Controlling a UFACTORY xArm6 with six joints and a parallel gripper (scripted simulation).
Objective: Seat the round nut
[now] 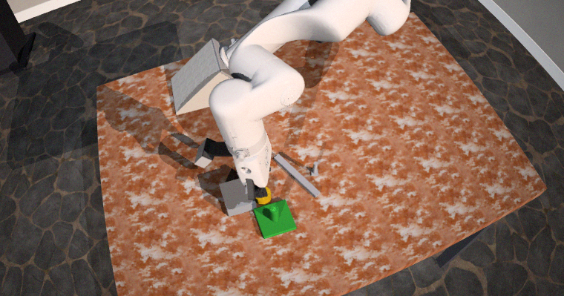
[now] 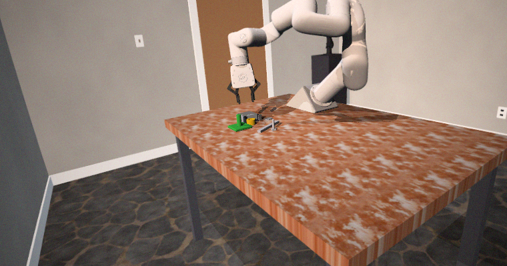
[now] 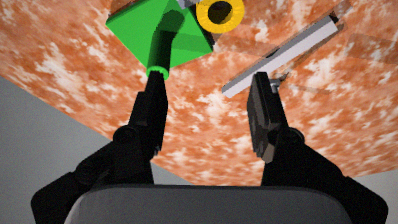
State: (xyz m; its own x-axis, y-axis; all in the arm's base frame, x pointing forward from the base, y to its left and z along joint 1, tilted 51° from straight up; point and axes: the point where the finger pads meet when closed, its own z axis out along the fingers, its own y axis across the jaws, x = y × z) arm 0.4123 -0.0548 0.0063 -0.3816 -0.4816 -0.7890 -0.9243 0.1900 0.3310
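My gripper is now 10 cm above the grey block, 5 cm to the left of it and 3 cm past it. The rest, counted from my hand: grey bar: 12 cm below, 10 cm to the left, 5 cm behind.
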